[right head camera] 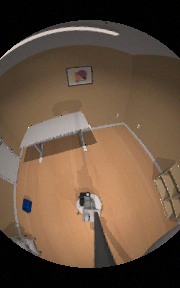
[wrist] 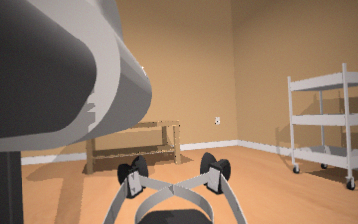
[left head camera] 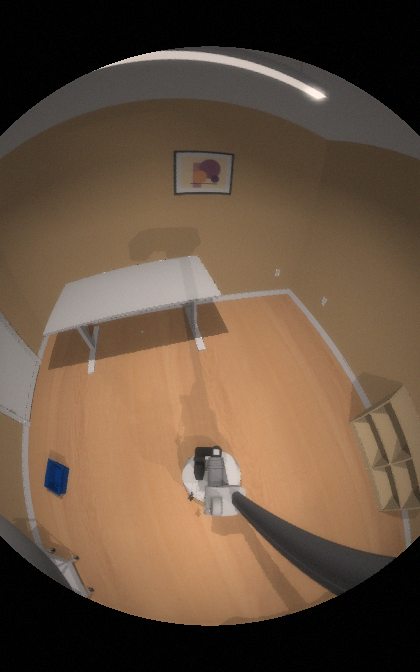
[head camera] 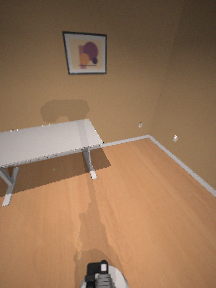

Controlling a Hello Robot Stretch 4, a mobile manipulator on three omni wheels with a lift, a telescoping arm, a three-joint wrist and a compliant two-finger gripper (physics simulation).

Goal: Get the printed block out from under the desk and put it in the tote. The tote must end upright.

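Frame: origin at the robot's base, x ahead, y left, z up, level; metres.
Seen in the pictures: gripper, fingertip midpoint: [right head camera: 80, 215] [wrist: 174, 167] [left head camera: 198, 501].
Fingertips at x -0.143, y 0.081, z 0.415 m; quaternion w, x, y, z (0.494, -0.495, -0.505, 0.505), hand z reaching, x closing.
Offsets run from my fingertips to a thing's top centre. "pt": to the spot under its first point. Level surfaces: height alone.
The white desk {0.277 m up} [head camera: 45, 142] [left head camera: 135, 295] [right head camera: 55, 129] stands against the far wall, left of centre in the head views. A tiny pale speck {1.564 m ahead, 0.765 m left, 0.414 m down} [head camera: 54, 169] [left head camera: 142, 331] shows on the shaded floor under it; it is too small to tell whether it is the printed block. The blue tote {0.220 m back, 1.273 m left, 0.323 m down} [left head camera: 56, 477] [right head camera: 27, 205] stands upright on the floor at the left, and its inside looks empty. My gripper [wrist: 174, 167] is open in the wrist view, its two dark fingertips apart with nothing between them. It is away from the desk and tote.
A wooden cubby shelf {0.167 m up} [left head camera: 406, 410] stands at the right wall. A white wheeled cart [wrist: 320, 120] stands at the right in the wrist view, near a low wooden table {pt 1.971 m back, 0.030 m right, 0.247 m down} [wrist: 176, 145]. A white panel [left head camera: 15, 375] shows at the left wall. The desk's legs [left head camera: 197, 332] reach the floor.
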